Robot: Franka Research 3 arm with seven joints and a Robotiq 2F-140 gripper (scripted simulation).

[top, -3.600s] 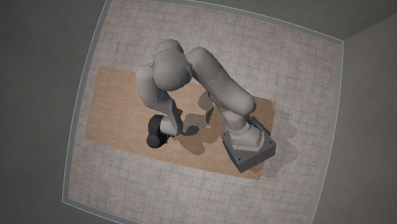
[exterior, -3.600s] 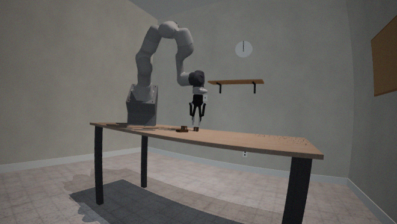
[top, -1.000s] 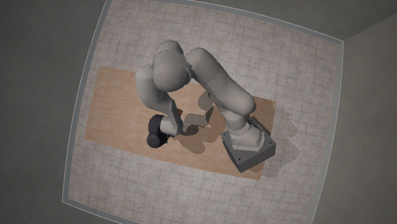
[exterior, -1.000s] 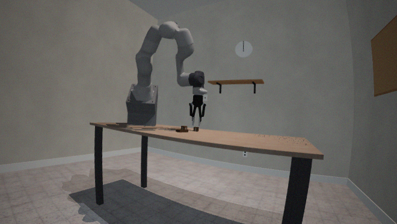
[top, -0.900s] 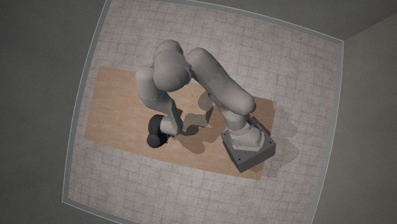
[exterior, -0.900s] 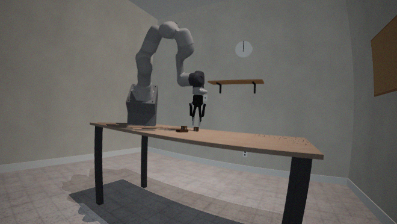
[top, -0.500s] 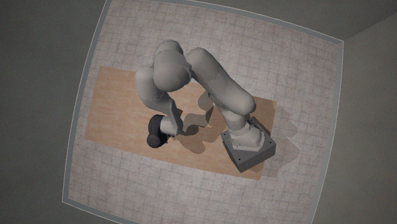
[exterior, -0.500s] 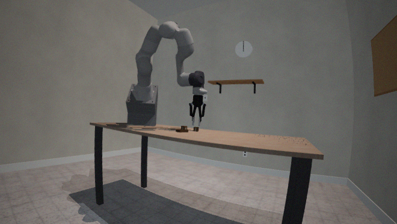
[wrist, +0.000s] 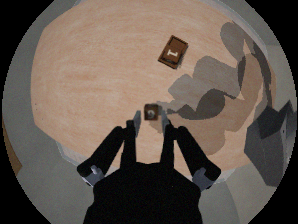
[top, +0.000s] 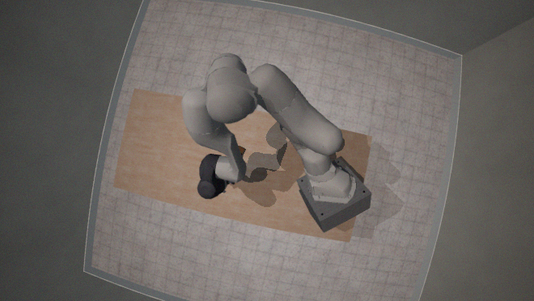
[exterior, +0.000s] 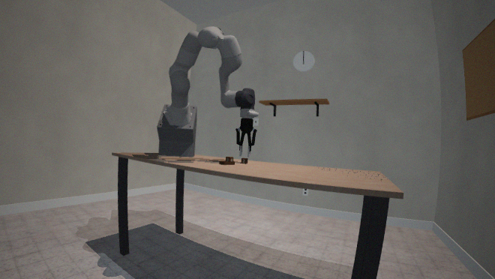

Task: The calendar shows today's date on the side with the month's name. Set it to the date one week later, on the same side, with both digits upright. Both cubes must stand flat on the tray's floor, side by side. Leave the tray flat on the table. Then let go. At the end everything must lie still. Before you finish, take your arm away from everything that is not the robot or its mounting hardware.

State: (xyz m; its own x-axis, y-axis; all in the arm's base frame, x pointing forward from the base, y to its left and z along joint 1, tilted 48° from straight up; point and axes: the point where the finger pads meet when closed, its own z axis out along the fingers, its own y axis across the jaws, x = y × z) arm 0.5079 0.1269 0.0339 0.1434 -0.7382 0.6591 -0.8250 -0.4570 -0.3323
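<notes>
Right now the calendar cube is 60 mm below my hand.
</notes>
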